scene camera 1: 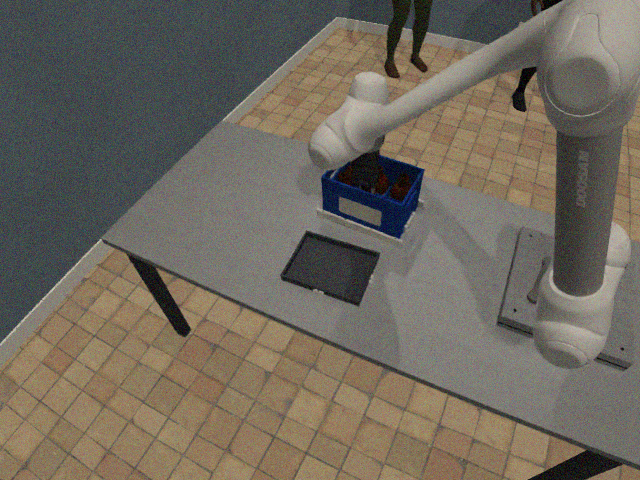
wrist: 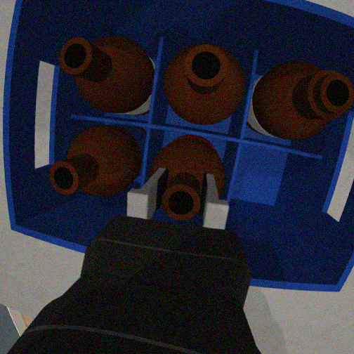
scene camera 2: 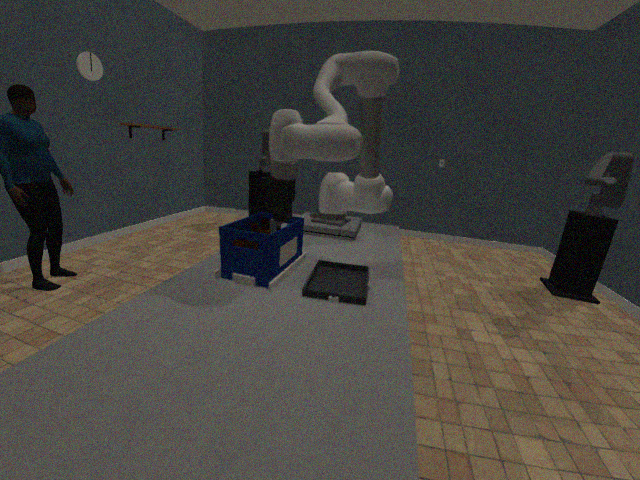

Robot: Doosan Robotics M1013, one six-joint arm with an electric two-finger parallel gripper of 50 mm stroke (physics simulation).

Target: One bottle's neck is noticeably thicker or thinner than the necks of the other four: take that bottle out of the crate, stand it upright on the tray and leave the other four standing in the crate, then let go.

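Seen in the pictures: gripper, fingertip midpoint: [scene camera 1: 367,191]; arm's base at its link origin: [scene camera 2: 331,221].
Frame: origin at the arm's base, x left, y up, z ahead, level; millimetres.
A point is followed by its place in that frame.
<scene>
A blue crate [scene camera 1: 392,221] @(x 82, y 45, z 535 mm) [scene camera 2: 247,258] @(x 26, y 36, z 792 mm) [wrist: 300,286] with six compartments holds brown bottles. In the wrist view, bottles stand at the upper left [wrist: 120,75], upper middle [wrist: 205,110], upper right [wrist: 285,100] and lower left [wrist: 112,160]. A further bottle [wrist: 187,159] is in the lower middle compartment. My gripper [scene camera 1: 370,189] @(x 41, y 76, z 655 mm) [scene camera 2: 275,225] @(x 41, y 76, z 655 mm) [wrist: 184,183] points down into the crate and is shut on this bottle's neck, just below its mouth. The lower right compartment is empty. Whether the held bottle touches the crate's floor is hidden. The dark tray [scene camera 1: 330,266] @(x 276, y -47, z 635 mm) [scene camera 2: 337,279] @(x 268, y -47, z 615 mm) is empty.
The crate's walls and dividers stand close around the fingers and bottles. A pale low edging [scene camera 1: 356,227] @(x 105, y -35, z 650 mm) runs along the crate's foot. The tray lies beside the crate's labelled side. The robot's grey base plate [scene camera 1: 516,299] @(x 104, y 1, z 112 mm) is farther along the table. A person [scene camera 2: 31,155] stands beyond the table.
</scene>
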